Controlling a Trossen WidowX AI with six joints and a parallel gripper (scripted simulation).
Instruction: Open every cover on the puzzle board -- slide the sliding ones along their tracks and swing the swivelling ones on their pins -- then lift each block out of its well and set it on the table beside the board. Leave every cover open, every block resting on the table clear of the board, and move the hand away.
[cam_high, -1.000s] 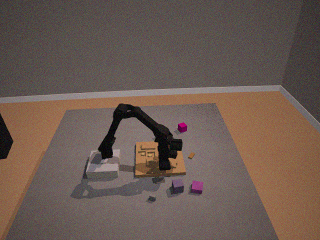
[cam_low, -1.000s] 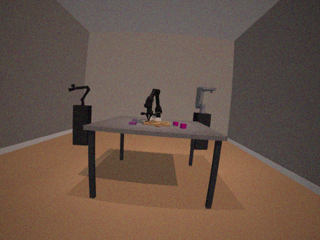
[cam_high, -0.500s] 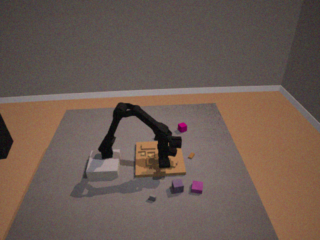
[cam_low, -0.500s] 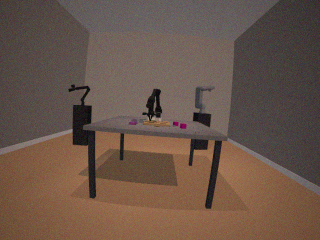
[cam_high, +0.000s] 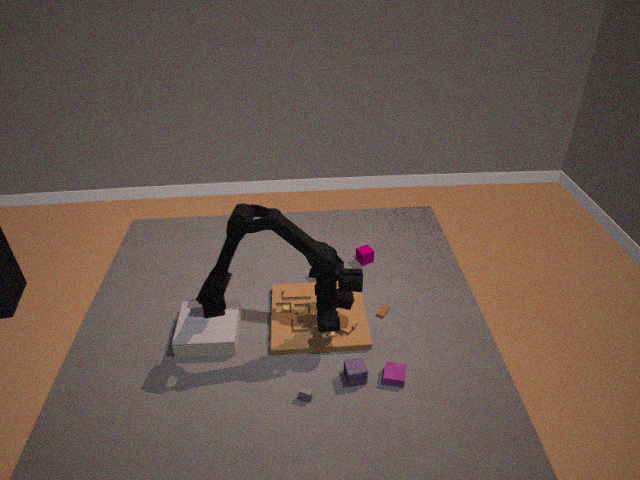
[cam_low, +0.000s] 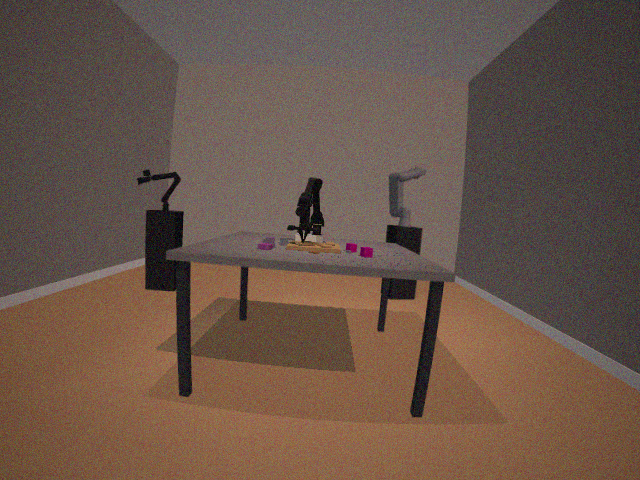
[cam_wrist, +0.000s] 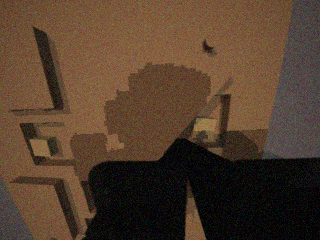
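Right now my gripper tip is 1 cm past the tan puzzle board, 8 cm to the right of it and 1 cm above it. From my gripper tip the other things lie so: small tan piece: 19 cm ahead, 4 cm to the left, 2 cm below; then small grey piece: 11 cm behind, 22 cm to the right, 1 cm below; then purple block: 3 cm ahead, 19 cm to the right.
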